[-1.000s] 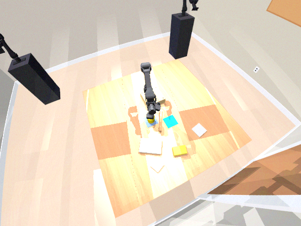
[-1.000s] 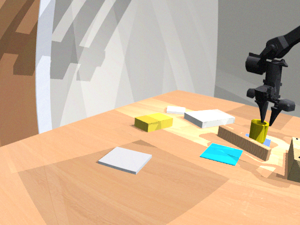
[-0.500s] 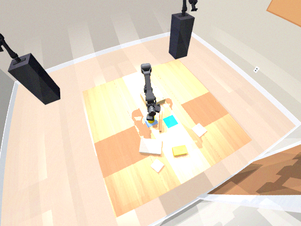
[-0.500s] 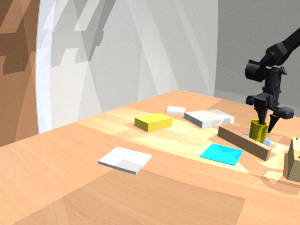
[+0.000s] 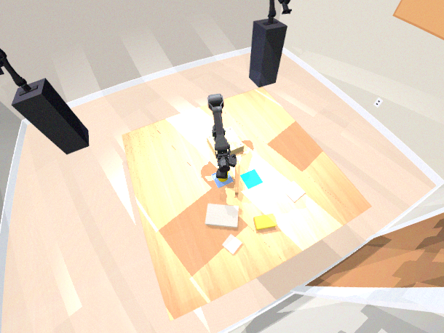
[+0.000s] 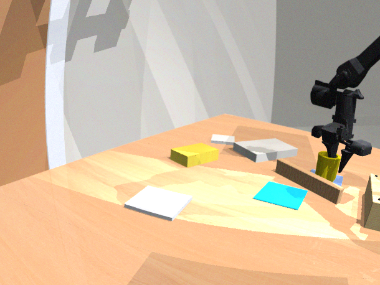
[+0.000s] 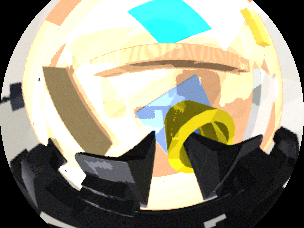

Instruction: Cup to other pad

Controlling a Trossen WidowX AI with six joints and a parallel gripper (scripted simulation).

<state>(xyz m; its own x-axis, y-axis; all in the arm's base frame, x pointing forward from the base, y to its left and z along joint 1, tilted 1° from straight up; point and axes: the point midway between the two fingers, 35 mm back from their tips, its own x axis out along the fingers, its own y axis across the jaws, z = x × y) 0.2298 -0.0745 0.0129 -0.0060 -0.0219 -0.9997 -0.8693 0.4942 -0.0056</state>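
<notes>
The pale blue pad is 2 cm ahead of my gripper tip, 2 cm to the right of it and 5 cm below it. Round my gripper tip: cyan pad (11 cm ahead, 15 cm to the left, 5 cm below); wooden bar (7 cm ahead, 7 cm to the left, 3 cm below); yellow cup (2 cm ahead, 2 cm to the right).
</notes>
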